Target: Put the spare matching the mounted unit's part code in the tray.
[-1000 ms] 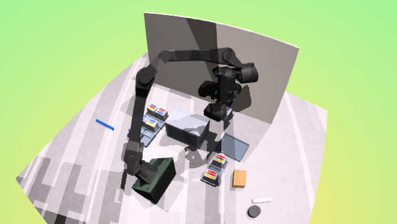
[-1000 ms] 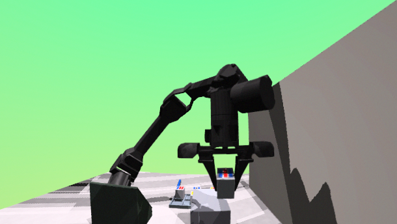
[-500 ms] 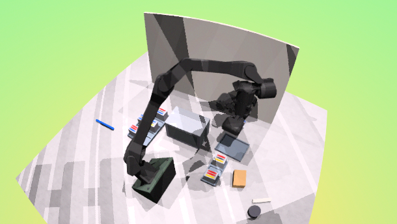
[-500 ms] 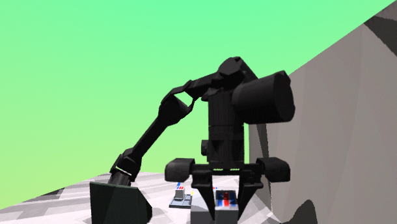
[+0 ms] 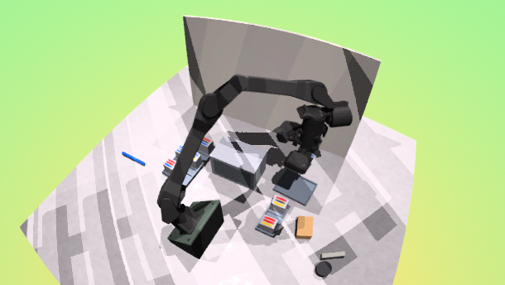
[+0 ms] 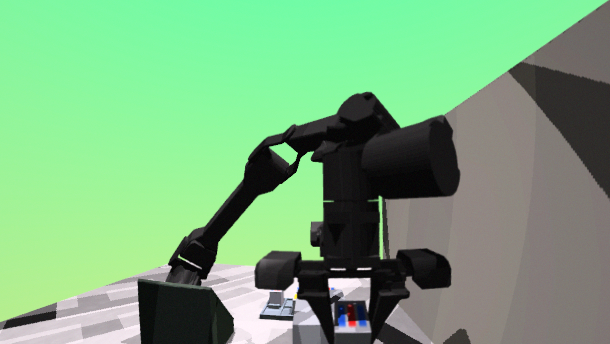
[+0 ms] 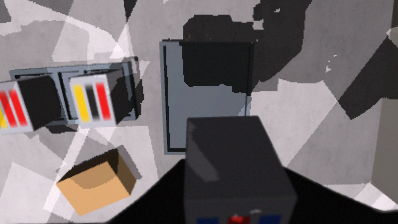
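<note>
The grey-blue tray lies 140 mm below my gripper tip. From my gripper tip the other things lie so: orange block: 150 mm behind, 130 mm below, 70 mm to the right; then mounted unit: 220 mm to the left, 90 mm below, 10 mm behind; then grey wall: 230 mm ahead, 200 mm to the left, 80 mm above.
</note>
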